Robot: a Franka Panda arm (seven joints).
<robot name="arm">
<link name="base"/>
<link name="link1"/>
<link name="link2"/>
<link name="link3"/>
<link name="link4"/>
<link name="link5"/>
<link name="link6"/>
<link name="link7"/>
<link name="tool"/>
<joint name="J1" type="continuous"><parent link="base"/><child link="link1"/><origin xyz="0.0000 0.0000 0.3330" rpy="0.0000 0.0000 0.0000"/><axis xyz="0 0 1"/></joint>
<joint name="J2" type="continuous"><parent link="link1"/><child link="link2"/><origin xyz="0.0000 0.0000 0.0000" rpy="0.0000 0.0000 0.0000"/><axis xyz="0 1 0"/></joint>
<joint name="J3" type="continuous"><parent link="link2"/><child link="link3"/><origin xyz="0.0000 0.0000 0.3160" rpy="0.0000 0.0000 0.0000"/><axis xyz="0 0 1"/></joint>
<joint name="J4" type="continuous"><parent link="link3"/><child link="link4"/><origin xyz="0.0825 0.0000 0.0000" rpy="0.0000 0.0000 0.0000"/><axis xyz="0 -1 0"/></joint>
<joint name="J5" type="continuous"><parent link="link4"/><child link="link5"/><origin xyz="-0.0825 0.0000 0.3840" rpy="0.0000 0.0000 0.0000"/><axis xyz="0 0 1"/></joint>
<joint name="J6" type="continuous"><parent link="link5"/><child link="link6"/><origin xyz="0.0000 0.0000 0.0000" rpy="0.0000 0.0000 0.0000"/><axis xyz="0 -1 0"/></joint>
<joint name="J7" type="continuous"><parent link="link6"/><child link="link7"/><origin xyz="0.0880 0.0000 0.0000" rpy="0.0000 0.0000 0.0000"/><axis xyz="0 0 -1"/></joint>
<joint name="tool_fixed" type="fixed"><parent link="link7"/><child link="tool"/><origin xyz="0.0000 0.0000 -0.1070" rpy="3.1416 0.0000 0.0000"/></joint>
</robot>
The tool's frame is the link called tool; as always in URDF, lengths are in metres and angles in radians. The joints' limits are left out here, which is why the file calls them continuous.
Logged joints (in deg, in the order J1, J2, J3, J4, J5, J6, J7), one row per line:
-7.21 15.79 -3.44 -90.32 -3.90 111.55 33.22
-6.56 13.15 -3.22 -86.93 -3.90 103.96 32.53
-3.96 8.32 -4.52 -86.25 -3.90 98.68 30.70
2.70 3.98 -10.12 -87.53 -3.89 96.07 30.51
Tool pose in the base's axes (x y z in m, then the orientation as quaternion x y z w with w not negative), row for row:
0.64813 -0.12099 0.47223 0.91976 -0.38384 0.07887 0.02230
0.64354 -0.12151 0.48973 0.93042 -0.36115 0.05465 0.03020
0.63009 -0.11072 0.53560 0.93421 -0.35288 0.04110 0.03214
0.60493 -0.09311 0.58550 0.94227 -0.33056 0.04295 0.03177
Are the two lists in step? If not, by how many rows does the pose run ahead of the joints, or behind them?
The pose runs 1 row behind the joints: the pose in row i belongs to the joints in row i - 1.
